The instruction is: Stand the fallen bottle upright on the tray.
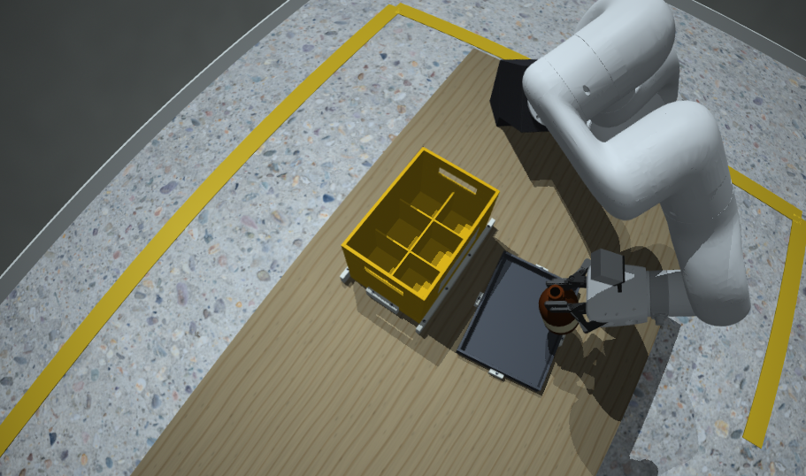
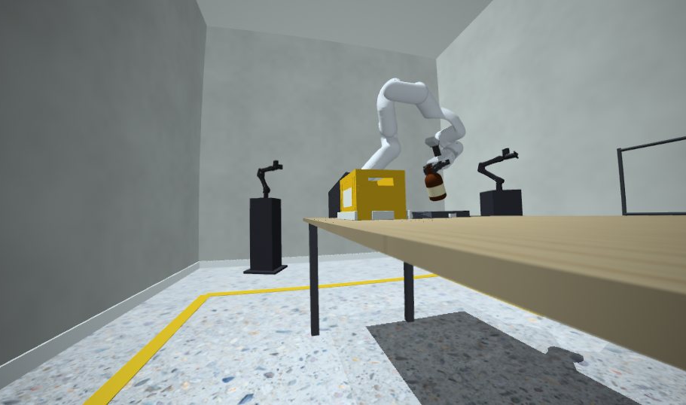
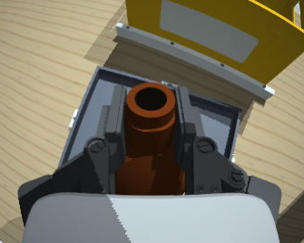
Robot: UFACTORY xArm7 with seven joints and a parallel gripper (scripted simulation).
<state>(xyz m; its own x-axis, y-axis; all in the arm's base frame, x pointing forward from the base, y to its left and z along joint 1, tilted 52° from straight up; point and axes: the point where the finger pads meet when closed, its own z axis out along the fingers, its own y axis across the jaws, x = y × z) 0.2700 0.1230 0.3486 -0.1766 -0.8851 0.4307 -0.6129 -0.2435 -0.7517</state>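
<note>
Right now the brown bottle is 5 cm below my hand, 1 cm to the left of it and 1 cm behind it. Round my hand: dark grey tray (19 cm below, 2 cm to the right, 1 cm ahead); yellow crate (27 cm to the right, 12 cm below, 9 cm ahead).
</note>
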